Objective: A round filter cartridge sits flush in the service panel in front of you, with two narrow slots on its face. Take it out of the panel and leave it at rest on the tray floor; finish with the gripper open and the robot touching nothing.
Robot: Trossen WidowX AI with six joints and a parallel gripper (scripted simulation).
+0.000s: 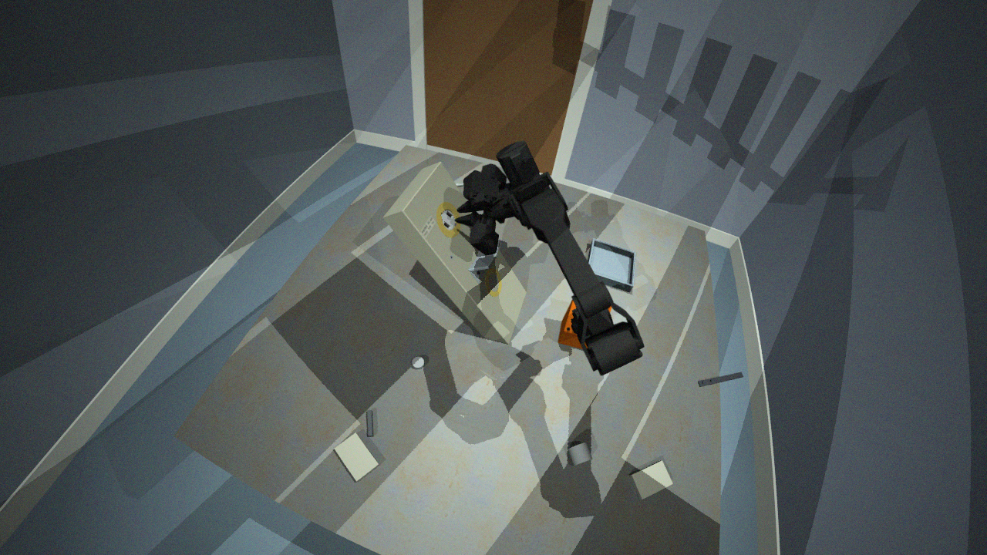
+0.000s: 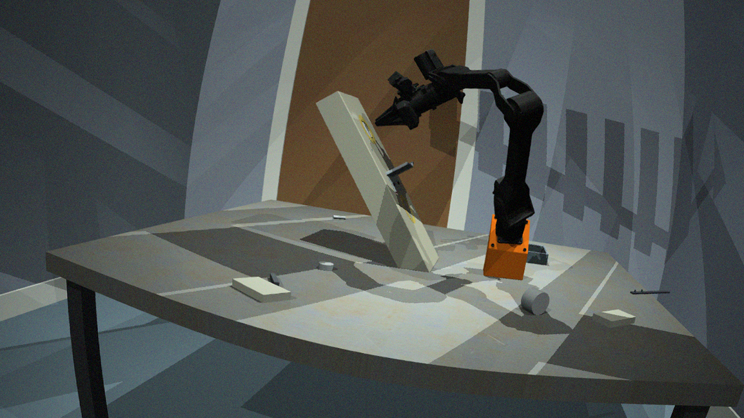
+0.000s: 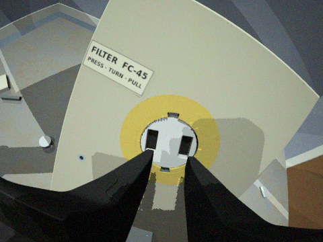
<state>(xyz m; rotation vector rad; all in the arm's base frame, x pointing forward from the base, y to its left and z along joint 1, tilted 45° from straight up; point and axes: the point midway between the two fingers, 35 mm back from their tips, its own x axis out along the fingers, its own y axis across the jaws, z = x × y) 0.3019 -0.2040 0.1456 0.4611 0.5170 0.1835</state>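
My gripper tip is now 30 mm short of the round grey filter cartridge and 30 mm above it. Also, from my gripper tip: grey tray (450 mm behind, 300 mm below, 230 mm to the right).
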